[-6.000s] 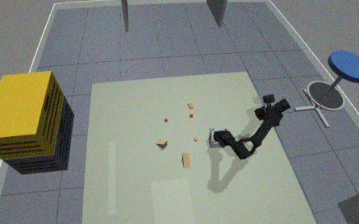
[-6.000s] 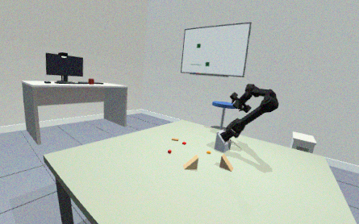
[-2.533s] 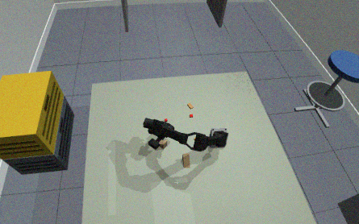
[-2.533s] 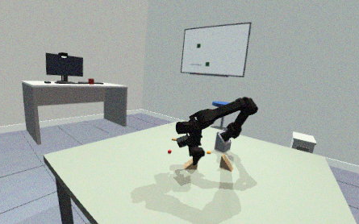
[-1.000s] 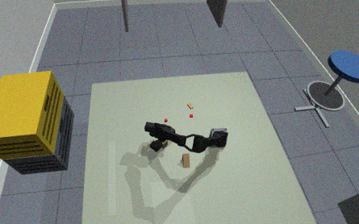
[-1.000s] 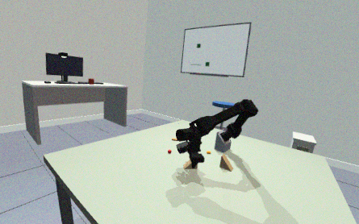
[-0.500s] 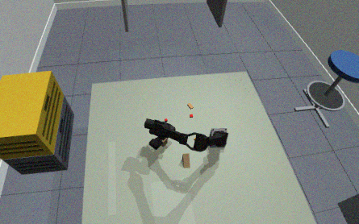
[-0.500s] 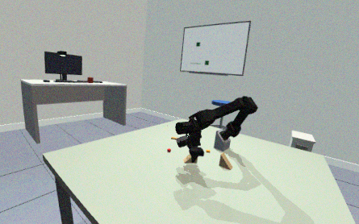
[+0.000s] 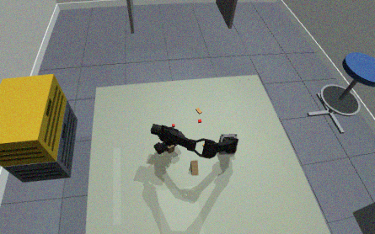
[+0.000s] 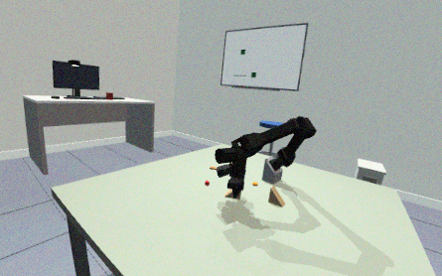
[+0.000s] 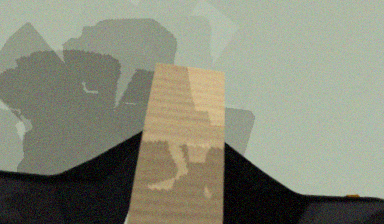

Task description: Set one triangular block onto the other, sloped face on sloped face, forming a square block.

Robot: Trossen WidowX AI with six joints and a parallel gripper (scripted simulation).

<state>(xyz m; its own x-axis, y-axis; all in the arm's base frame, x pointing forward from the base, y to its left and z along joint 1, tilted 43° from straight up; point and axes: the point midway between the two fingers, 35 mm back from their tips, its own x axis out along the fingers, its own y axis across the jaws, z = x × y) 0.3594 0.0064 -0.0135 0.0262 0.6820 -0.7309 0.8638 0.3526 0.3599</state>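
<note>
The red cube lies 190 mm to the right of my gripper tip, 30 mm below it and 30 mm behind it. Round my gripper tip: tan wooden triangular block: 10 mm to the left, 10 mm above; then orange cube: 220 mm behind, 30 mm to the right, 30 mm below.
</note>
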